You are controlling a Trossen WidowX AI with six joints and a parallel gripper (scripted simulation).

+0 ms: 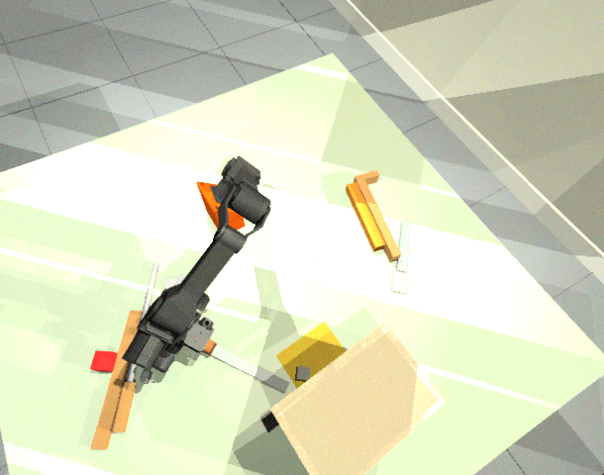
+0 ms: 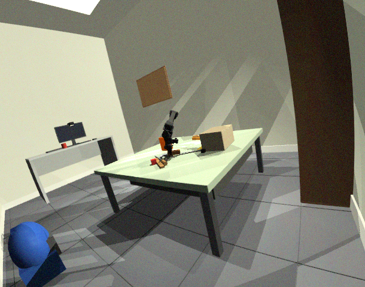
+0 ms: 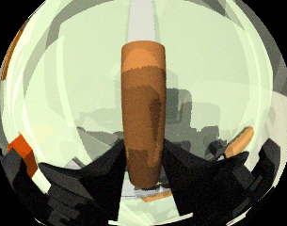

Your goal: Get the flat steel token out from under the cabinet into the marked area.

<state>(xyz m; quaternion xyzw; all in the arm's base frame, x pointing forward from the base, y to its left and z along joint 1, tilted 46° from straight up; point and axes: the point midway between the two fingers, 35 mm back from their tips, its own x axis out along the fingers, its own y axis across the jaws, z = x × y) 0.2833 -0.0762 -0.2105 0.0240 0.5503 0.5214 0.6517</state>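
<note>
The short bar lies 90 mm behind my gripper tip, 50 mm to the right of it and 10 mm below it. Also, from my gripper tip: long wooden stick 20 mm ahead, 160 mm to the right, 10 mm below; then red cube 20 mm behind, 180 mm to the right; then small grey cube 50 mm ahead, 110 mm to the right, 10 mm below.
</note>
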